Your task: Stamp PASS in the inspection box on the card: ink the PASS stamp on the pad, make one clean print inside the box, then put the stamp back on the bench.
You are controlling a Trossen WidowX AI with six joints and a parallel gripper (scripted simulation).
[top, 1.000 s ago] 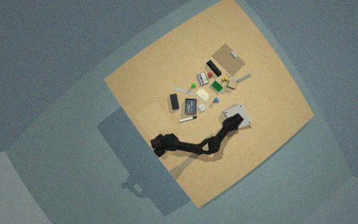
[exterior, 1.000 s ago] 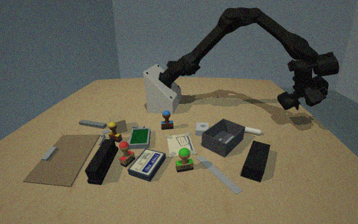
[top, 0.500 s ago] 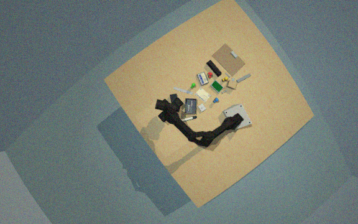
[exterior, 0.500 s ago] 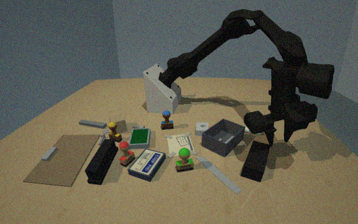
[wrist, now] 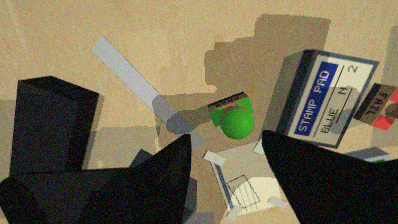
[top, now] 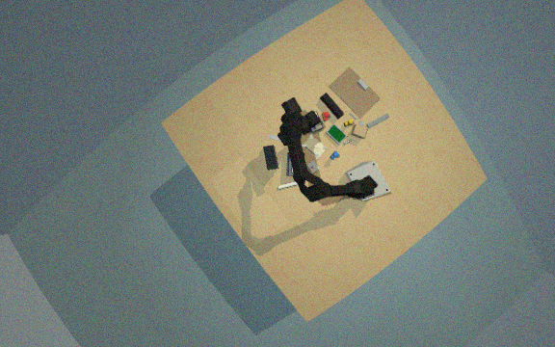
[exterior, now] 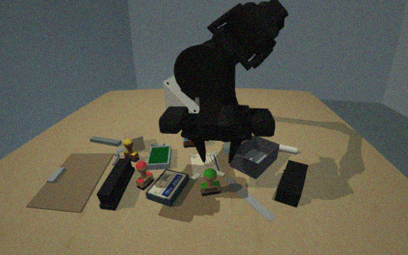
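Now: the green-knobbed stamp 7 cm below my gripper tip, 1 cm to the right of it and 1 cm behind it. Round my gripper tip: grey ruler strip 9 cm below, 7 cm to the left, 1 cm ahead; then grey tray 11 cm behind, 10 cm to the left, 8 cm below; then white card 11 cm behind, 9 cm below, 2 cm to the right.
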